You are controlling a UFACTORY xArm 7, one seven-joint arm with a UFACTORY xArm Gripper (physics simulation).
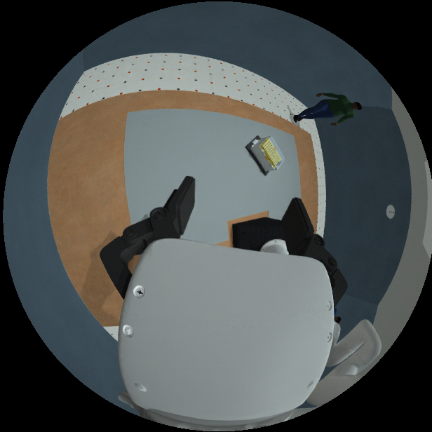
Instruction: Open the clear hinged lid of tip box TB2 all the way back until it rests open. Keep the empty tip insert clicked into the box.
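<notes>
A small tip box (266, 155) with a yellow gridded insert sits on the grey mat (165, 150), towards its far right part. It is turned at an angle, with a grey side and a dark edge on its left. Clear, pale edges show around the yellow grid, but whether the lid is open or shut is too small to tell. No TB2 label can be read. My gripper (242, 199) is open, with its two black fingers wide apart and nothing between them. The box lies beyond the fingertips, apart from them and nearer the right finger's side.
A brown table (85, 185) surrounds the mat. A black block (252, 234) lies near the right finger, with a white rounded part (275, 246) beside it. A dotted white floor (165, 72) lies beyond the table. A standing figure (340, 107) is beyond the right corner.
</notes>
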